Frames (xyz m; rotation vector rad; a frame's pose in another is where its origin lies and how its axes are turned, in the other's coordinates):
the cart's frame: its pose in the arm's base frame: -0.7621 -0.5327 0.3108 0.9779 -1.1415 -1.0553
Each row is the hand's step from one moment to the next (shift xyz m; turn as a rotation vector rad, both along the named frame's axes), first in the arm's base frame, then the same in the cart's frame.
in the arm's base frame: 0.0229 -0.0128 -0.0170 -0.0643 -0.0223 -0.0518
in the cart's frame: 0.0110 -0.0162 -0.0244 0.0045 -0.0638 0.0568
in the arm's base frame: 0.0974 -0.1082 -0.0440 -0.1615 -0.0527 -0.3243
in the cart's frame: 0.1051 -0.0535 -0.0960 -0.0334 -0.3468 0.1125
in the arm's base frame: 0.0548 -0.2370 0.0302 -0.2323 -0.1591 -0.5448
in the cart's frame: 0.2421 -0.0167 -0.0345 0.0163 -0.5931 0.1550
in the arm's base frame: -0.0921 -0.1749 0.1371 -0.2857 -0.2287 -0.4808
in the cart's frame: 0.1905 0.0803 0.1229 0.0925 -0.5543 0.2219
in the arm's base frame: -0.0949 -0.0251 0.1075 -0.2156 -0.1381 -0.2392
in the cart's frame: 0.0383 0.0851 0.1117 0.0627 -0.2913 0.1844
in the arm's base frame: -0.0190 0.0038 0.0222 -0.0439 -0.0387 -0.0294
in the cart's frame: -0.0008 0.0197 0.0219 0.0272 -0.0431 0.0412
